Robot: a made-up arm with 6 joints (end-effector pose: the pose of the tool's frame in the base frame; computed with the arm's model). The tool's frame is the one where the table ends.
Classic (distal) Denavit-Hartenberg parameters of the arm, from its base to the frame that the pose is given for. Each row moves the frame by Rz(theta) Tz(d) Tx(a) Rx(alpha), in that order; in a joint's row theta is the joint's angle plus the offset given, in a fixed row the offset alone. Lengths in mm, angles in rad.
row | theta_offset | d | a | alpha
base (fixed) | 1.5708 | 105 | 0 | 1.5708
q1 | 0 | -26 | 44 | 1.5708
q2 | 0.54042 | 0 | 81.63 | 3.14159
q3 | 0.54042 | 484 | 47 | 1.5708
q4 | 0 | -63 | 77 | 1.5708
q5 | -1.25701 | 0 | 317.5 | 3.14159
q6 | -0.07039 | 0 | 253.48 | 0
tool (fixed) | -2.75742 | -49 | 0 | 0
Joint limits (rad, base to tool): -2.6..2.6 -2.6..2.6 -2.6..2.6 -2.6..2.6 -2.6..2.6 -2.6..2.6
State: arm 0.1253 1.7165 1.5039 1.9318 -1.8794 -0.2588
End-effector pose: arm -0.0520 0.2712 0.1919 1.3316 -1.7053 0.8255
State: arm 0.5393 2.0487 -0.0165 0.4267 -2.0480 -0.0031
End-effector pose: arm -0.3210 0.0015 0.3822 0.3342 -0.3598 -0.1202
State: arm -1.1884 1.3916 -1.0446 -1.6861 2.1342 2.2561
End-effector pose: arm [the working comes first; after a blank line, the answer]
Working (the frame after each row of the table, in the pose's form):
after base (fixed): 0.0000 0.0000 0.1050 1.2092 1.2092 1.2092
after q1: -0.0260 0.0164 0.0642 1.4851 1.4851 -1.0034
after q2: 0.0504 0.0057 0.0909 -1.1748 -0.2145 -0.3175
after q3: 0.0808 0.4413 0.3047 0.3581 -0.8546 -0.1654
after q4: 0.1231 0.3881 0.2320 2.0225 -1.8278 -1.2139
after q5: -0.0780 0.1486 0.2872 -0.6298 0.8635 -2.1727
after q6: 0.1035 0.1494 0.1102 0.3805 0.7629 -0.1514

0.0720 0.1685 0.0779 -0.9678 0.7430 -2.6733
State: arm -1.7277 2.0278 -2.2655 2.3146 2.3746 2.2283
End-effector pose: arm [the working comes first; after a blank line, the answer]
Working (the frame after each row of the table, in the pose's form):
after base (fixed): 0.0000 0.0000 0.1050 1.2092 1.2092 1.2092
after q1: -0.0260 -0.0069 0.0615 1.0928 1.0928 -1.2793
after q2: 0.0183 0.0038 0.1293 -1.5671 -0.8535 -0.7291
after q3: -0.0246 0.4849 0.0725 -0.0454 -2.7151 0.2134
after q4: 0.0486 0.5465 0.0996 -1.4265 -0.2514 0.9618
after q5: 0.0184 0.6008 -0.2118 0.7522 1.6304 -0.5555
after q6: 0.1867 0.7197 -0.0642 1.8711 0.1116 0.9899

0.1538 0.7548 -0.0549 0.2472 1.8546 -0.9756
